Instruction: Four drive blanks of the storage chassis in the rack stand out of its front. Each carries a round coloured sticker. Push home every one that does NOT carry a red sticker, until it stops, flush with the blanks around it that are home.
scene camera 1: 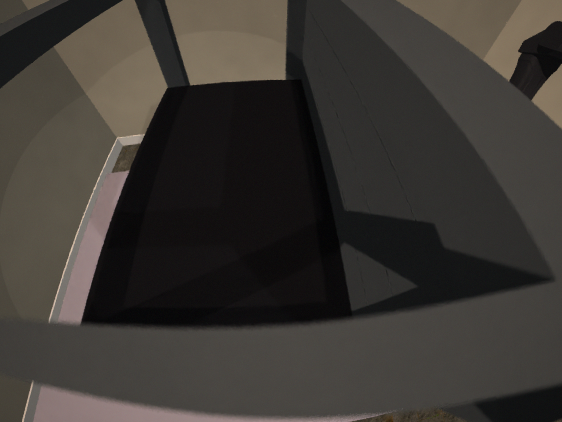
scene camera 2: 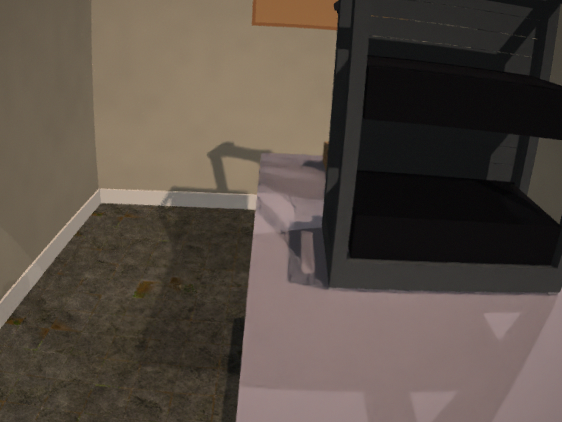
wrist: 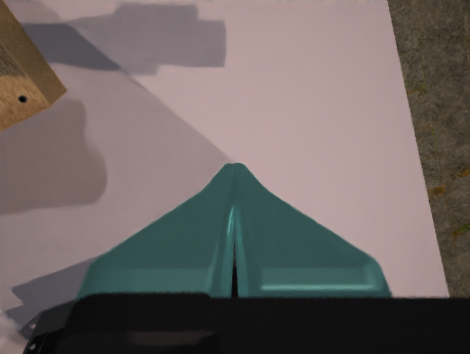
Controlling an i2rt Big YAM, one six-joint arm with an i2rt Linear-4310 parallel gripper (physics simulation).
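Places are measured from the arm's base along level axes (x ahead, y left, z up), in millimetres.
Pixels of known places: gripper, between the fingertips: (wrist: 234,178).
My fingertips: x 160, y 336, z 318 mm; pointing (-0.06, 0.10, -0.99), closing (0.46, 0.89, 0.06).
Behind a point stands the place of what it marks.
My gripper (wrist: 234,178) {y 336, x 160, z 318 mm} is shut and empty, its two teal fingers meeting at the tips over the pale table top in the wrist view. The grey rack (scene camera 1: 250,370) (scene camera 2: 345,150) {y -210, x 735, z 208 mm} stands on the table and holds black chassis units. In scene camera 1 the broad top of one black chassis (scene camera 1: 225,190) {y 110, x 613, z 352 mm} shows between the rack's posts. In scene camera 2 an upper black chassis (scene camera 2: 460,102) {y -20, x 753, z 309 mm} and a lower black chassis (scene camera 2: 450,240) {y 13, x 741, z 44 mm} show. The drive blanks and their round stickers do not show in any view, so their positions are hidden.
The pale pink table (scene camera 2: 400,340) {y -116, x 896, z -68 mm} (wrist: 320,100) {y 418, x 318, z -68 mm} bears the rack. Its edge runs along the right of the wrist view, with dark floor (wrist: 440,125) (scene camera 2: 150,350) beyond. A wooden block (wrist: 42,80) {y 124, x 114, z -28 mm} lies at the wrist view's upper left. An orange panel (scene camera 2: 295,12) is on the wall.
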